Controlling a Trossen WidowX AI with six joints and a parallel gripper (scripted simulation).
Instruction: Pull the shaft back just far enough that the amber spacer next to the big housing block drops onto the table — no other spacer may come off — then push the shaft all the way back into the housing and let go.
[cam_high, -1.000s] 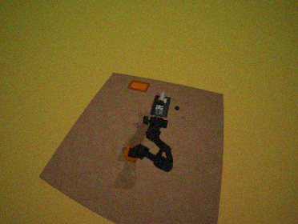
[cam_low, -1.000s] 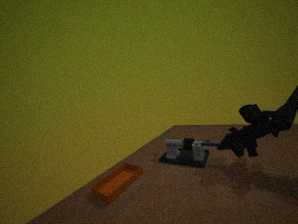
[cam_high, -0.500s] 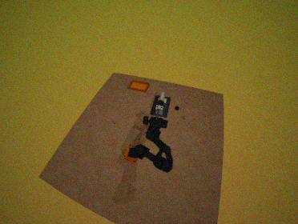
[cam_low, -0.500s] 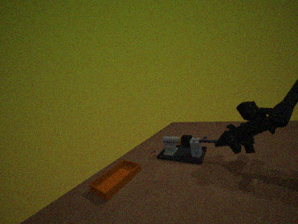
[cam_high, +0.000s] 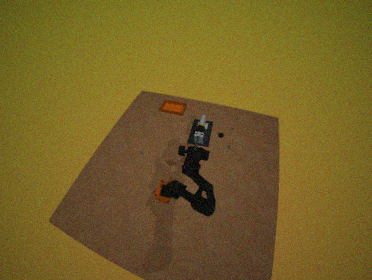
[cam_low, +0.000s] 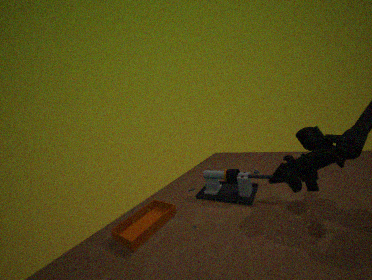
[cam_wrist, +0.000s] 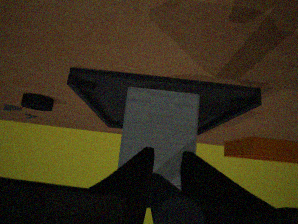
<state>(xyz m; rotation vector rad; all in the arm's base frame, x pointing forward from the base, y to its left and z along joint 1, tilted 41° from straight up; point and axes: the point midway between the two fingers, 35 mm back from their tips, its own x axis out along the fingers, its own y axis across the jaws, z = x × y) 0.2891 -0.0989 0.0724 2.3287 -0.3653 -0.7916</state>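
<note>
The amber spacer is 16 cm ahead of my gripper tip, 1 cm to the right of it and 2 cm above it. From my gripper tip the other things lie so: orange tray: 39 cm ahead, 26 cm to the left, 5 cm below; dark disc: 17 cm ahead, 16 cm to the right, 6 cm below.
</note>
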